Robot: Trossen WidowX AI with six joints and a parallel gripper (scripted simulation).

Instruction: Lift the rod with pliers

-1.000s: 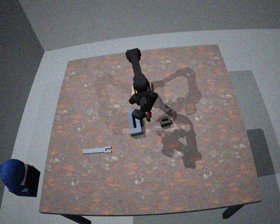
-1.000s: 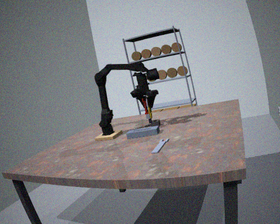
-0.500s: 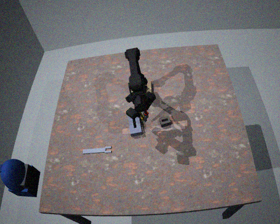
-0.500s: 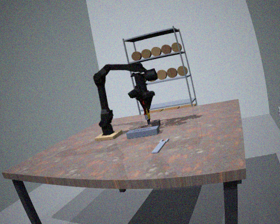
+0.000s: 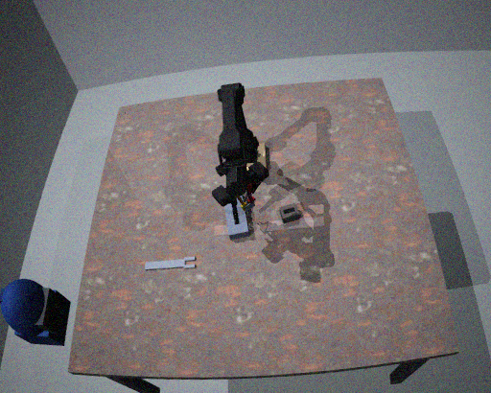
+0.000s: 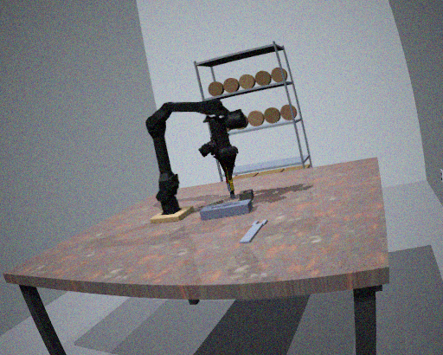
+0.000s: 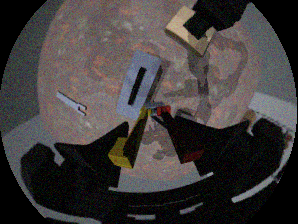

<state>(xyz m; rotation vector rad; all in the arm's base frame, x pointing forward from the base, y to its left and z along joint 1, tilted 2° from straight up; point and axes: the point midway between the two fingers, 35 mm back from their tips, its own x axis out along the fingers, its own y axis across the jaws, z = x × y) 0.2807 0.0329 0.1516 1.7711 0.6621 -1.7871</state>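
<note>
The grey channel block is 120 mm below my gripper tip, 50 mm to the right of it and 10 mm behind it. The rest, counted from my gripper tip: flat grey forked bar (240 mm to the right, 190 mm ahead, 140 mm below); then small dark holster (140 mm to the left, 130 mm below, 20 mm behind).
</note>
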